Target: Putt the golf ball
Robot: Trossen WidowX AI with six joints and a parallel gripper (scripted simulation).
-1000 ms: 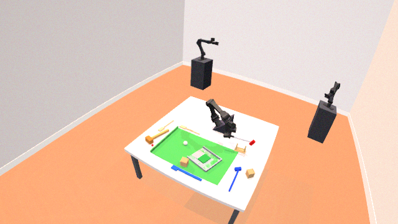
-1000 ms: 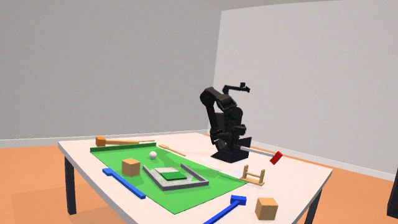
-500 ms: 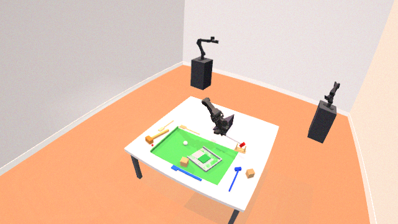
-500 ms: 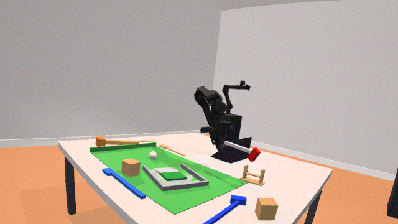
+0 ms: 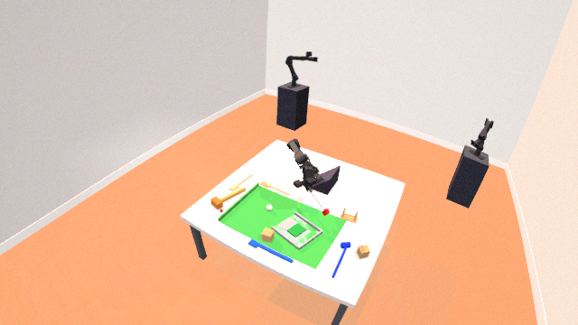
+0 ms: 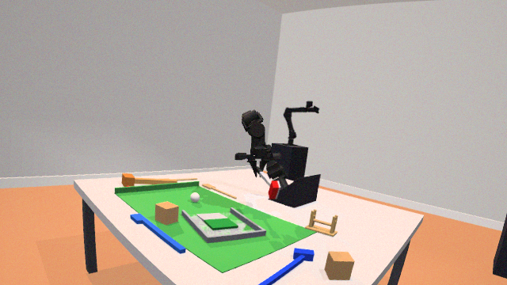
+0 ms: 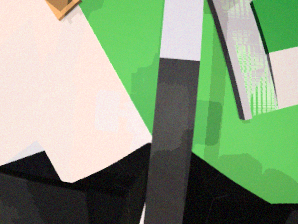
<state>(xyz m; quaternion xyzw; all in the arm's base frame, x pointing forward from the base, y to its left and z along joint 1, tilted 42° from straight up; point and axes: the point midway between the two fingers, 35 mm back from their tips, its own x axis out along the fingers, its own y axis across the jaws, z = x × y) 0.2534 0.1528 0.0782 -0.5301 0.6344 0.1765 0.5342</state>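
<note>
Right now the red putter is 60 mm ahead of my gripper tip, 100 mm to the left of it and 20 mm above it. Round my gripper tip: white golf ball (170 mm ahead, 200 mm to the right, 130 mm below); then grey frame (220 mm ahead, 80 mm to the left, 150 mm below); then wooden rack (80 mm behind, 290 mm to the left, 120 mm below).
</note>
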